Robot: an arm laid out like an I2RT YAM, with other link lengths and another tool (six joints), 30 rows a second.
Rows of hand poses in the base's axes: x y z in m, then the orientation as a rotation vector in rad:
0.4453, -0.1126, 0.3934, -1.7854, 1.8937, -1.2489
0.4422, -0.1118, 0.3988, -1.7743, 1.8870, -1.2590
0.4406, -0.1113, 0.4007, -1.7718, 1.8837, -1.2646
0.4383, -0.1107, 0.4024, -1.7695, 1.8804, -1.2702
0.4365, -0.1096, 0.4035, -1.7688, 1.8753, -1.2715
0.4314, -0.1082, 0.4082, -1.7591, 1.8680, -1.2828
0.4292, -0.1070, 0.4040, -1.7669, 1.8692, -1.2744
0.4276, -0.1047, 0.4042, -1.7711, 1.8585, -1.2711
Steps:
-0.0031, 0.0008, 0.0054, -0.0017, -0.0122, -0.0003
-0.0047, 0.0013, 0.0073, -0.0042, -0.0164, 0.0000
-0.0070, 0.0019, 0.0090, -0.0069, -0.0204, 0.0003
-0.0088, 0.0030, 0.0101, -0.0071, -0.0235, 0.0032
-0.0139, 0.0044, 0.0148, -0.0103, -0.0352, 0.0032
-0.0161, 0.0056, 0.0106, -0.0079, -0.0282, 0.0062
-0.0177, 0.0079, 0.0108, -0.0067, -0.0300, 0.0153

